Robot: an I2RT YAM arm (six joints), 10 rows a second.
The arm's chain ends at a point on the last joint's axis. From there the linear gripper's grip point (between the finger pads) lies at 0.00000 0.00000 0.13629 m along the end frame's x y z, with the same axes.
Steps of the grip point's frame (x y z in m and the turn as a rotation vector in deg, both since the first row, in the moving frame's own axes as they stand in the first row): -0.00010, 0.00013, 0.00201, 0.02, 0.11, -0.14; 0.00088, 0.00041, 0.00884, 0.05, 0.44, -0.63; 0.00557, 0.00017, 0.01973, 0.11, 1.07, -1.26; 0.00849, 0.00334, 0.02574, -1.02, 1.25, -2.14; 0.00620, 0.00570, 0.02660, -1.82, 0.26, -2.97; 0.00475, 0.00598, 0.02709, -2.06, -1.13, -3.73; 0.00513, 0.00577, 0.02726, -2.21, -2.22, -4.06; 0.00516, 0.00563, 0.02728, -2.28, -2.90, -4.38; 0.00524, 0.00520, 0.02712, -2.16, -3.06, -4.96; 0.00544, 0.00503, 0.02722, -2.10, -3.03, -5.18
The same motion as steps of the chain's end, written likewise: -0.00036, 0.00018, 0.00201, 0.02, 0.11, -0.14; -0.00017, 0.00053, 0.00884, 0.05, 0.44, -0.63; 0.00303, 0.00046, 0.01975, 0.11, 1.07, -1.26; 0.00547, 0.00097, 0.02579, -1.02, 1.25, -2.14; 0.00547, 0.00139, 0.02667, -1.82, 0.26, -2.97; 0.00728, 0.00100, 0.02720, -2.06, -1.13, -3.73; 0.01022, 0.00033, 0.02746, -2.21, -2.22, -4.06; 0.01184, -0.00005, 0.02756, -2.28, -2.90, -4.38; 0.01228, -0.00024, 0.02741, -2.16, -3.06, -4.96; 0.01241, -0.00028, 0.02750, -2.10, -3.03, -5.18
